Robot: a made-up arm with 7 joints.
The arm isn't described. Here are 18 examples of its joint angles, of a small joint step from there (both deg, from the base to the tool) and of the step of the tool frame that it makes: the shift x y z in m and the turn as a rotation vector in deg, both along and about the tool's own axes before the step.
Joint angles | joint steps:
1: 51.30 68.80 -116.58 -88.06 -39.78 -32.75 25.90 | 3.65 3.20 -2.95 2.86 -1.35 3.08 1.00
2: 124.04 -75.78 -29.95 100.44 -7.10 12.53 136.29 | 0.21 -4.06 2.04 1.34 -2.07 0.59 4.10
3: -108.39 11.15 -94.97 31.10 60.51 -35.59 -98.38 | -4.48 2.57 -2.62 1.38 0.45 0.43 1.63
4: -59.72 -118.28 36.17 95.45 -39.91 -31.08 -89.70 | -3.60 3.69 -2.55 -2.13 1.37 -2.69 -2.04
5: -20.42 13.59 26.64 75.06 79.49 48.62 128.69 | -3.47 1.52 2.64 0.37 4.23 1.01 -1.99
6: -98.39 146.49 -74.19 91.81 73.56 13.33 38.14 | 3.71 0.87 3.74 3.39 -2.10 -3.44 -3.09
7: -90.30 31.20 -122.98 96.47 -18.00 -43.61 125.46 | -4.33 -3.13 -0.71 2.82 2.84 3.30 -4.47
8: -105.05 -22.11 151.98 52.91 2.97 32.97 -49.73 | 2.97 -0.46 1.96 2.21 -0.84 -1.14 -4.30
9: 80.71 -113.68 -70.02 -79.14 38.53 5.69 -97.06 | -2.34 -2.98 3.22 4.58 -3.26 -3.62 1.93
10: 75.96 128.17 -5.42 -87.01 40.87 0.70 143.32 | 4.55 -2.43 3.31 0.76 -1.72 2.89 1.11
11: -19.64 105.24 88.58 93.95 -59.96 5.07 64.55 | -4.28 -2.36 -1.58 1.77 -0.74 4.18 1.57
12: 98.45 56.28 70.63 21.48 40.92 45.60 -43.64 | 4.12 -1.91 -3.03 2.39 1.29 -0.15 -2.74
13: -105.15 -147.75 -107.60 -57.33 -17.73 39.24 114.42 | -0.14 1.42 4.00 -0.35 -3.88 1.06 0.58
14: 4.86 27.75 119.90 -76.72 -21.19 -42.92 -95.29 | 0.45 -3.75 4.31 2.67 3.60 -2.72 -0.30
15: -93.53 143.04 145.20 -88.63 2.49 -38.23 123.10 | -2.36 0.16 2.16 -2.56 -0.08 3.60 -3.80
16: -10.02 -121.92 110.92 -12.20 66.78 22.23 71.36 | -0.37 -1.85 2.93 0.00 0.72 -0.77 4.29
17: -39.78 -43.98 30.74 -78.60 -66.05 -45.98 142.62 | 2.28 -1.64 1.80 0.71 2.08 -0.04 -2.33
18: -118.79 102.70 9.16 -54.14 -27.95 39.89 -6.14 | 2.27 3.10 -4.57 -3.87 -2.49 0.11 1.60
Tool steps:
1: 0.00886 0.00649 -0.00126 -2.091 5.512 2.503
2: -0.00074 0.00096 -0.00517 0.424 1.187 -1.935
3: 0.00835 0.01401 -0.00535 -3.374 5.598 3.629
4: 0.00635 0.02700 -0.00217 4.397 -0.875 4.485
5: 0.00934 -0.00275 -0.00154 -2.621 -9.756 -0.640
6: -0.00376 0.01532 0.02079 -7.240 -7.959 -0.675
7: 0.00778 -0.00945 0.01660 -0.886 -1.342 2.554
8: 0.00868 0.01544 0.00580 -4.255 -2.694 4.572
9: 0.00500 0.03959 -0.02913 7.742 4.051 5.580
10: -0.00756 -0.00050 0.01158 -2.240 7.295 3.551
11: 0.01036 0.00256 -0.00404 -0.329 5.345 3.832
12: -0.00112 -0.00737 0.01696 -6.787 -1.313 -2.742
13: 0.00256 -0.00032 0.01714 -5.883 0.623 -0.631
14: 0.00633 0.00927 0.01329 -2.829 -3.435 4.636
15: 0.01690 -0.00488 0.01544 -4.419 -2.477 6.506
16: 0.00382 -0.00252 -0.00914 1.096 2.071 1.639
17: 0.00669 0.00056 0.00158 3.300 -1.918 3.912
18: -0.00341 -0.00406 -0.00422 0.044 3.179 -2.774
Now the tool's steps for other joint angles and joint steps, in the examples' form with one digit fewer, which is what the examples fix.
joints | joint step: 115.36 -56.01 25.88 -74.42 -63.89 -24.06 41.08 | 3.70 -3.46 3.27 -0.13 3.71 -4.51 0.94
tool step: -0.0233 -0.0184 -0.0059 4.15 -2.59 -9.87
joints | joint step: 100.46 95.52 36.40 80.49 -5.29 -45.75 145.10 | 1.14 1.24 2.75 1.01 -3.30 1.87 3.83
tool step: -0.0042 0.0007 -0.0023 -0.42 2.72 -1.46
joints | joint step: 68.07 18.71 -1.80 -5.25 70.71 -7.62 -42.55 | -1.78 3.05 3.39 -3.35 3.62 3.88 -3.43
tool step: -0.0295 -0.0375 0.0048 3.81 -7.25 -9.24
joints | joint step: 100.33 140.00 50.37 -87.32 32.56 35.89 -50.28 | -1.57 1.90 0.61 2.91 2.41 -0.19 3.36
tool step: 0.0079 0.0135 -0.0094 -0.70 5.03 3.77
